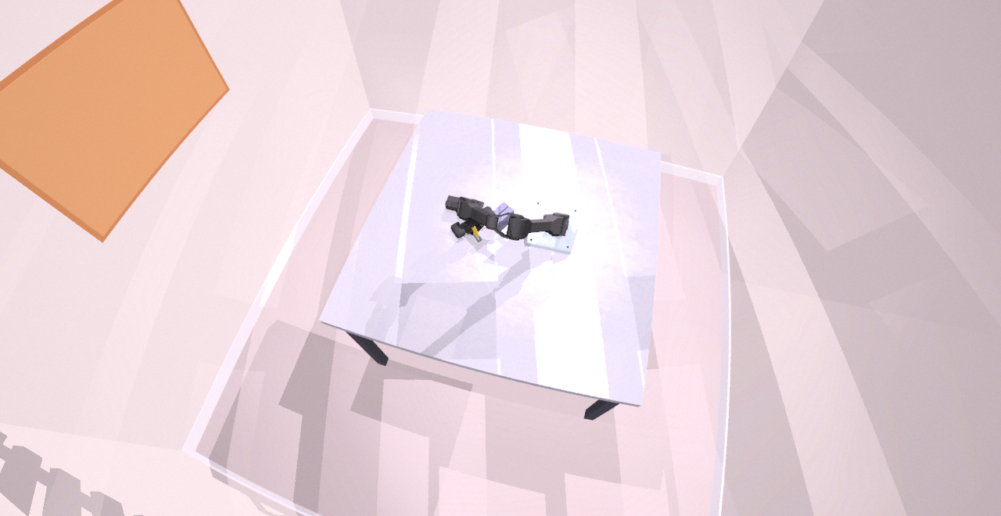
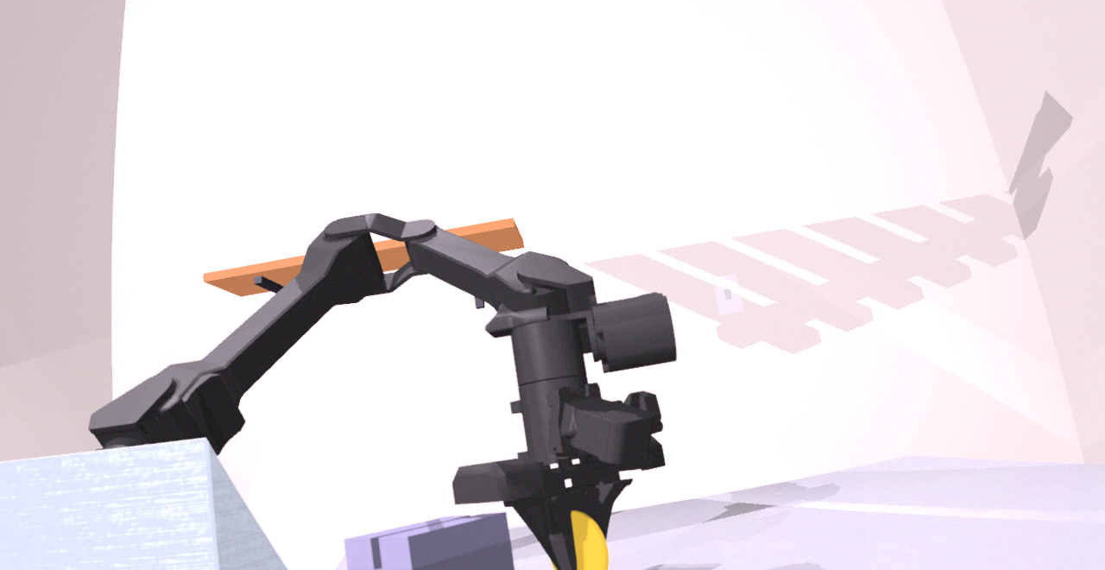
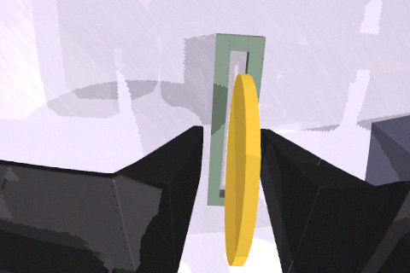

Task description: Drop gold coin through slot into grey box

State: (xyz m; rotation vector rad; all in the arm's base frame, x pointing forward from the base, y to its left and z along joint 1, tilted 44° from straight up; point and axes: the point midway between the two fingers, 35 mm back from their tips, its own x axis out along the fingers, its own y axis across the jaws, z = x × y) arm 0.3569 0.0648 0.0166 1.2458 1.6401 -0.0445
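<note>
My gripper tip is 2 cm below the gold coin.
</note>
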